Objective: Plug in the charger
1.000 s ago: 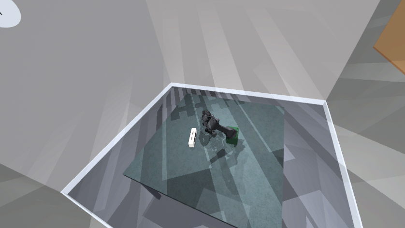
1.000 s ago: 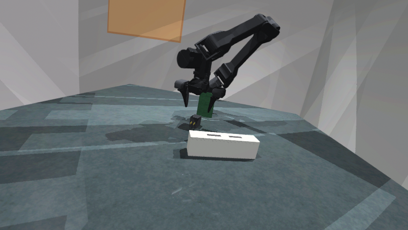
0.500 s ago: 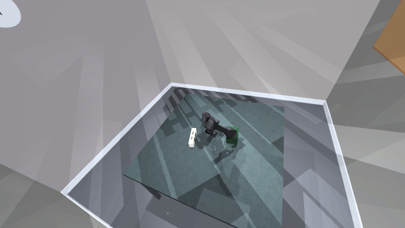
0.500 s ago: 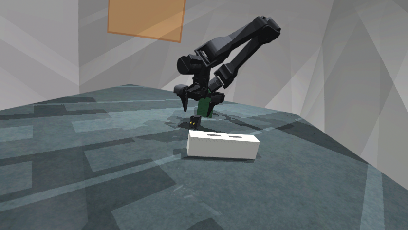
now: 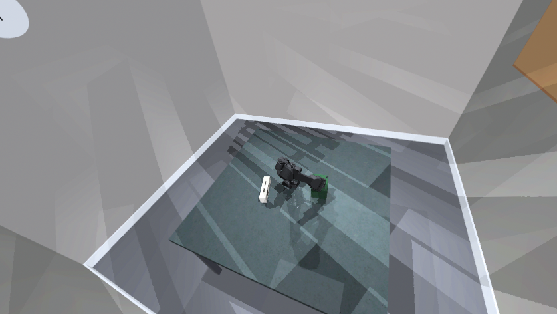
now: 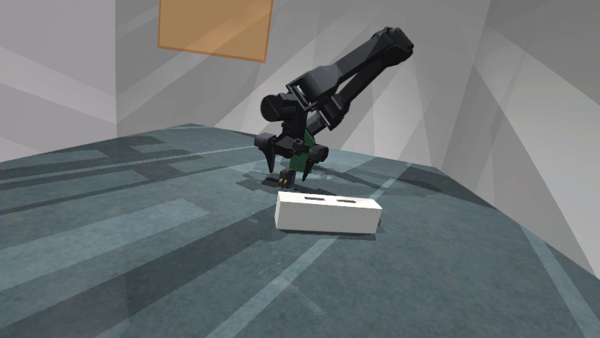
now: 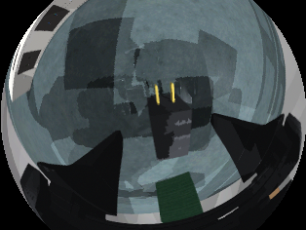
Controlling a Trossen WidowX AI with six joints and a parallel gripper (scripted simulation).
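My gripper tip is now 1 cm short of the charger.
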